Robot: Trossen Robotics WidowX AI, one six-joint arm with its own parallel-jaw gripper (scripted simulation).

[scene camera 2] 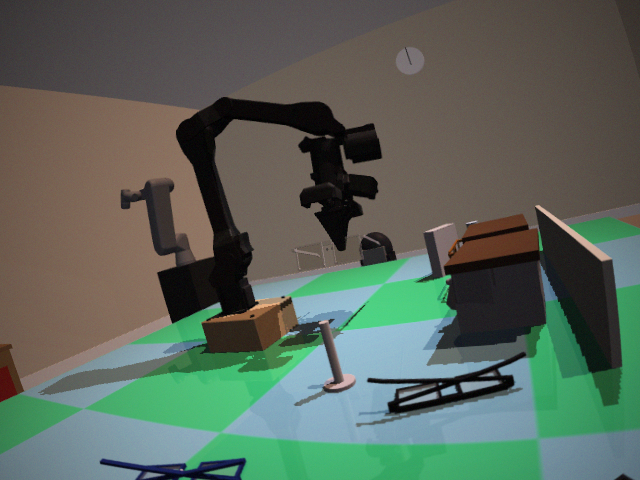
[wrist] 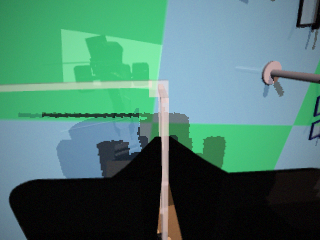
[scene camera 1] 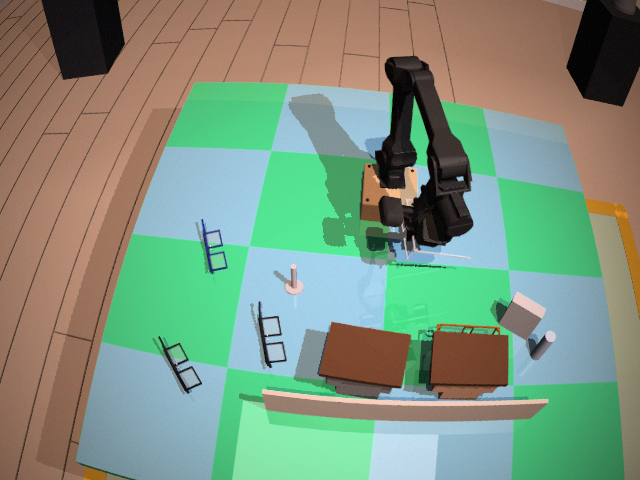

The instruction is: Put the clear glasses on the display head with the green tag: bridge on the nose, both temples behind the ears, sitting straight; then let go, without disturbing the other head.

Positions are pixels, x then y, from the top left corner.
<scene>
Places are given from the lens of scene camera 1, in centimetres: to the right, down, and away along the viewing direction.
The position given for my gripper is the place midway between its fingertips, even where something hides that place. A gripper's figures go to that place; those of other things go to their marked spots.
my gripper [scene camera 1: 408, 239]: 19, 0, 120
white box [scene camera 1: 522, 316]: 46, 18, 116
long panel [scene camera 1: 284, 402]: -7, 32, 105
The marked spots on the long panel and the white box are 56 cm apart.
</scene>
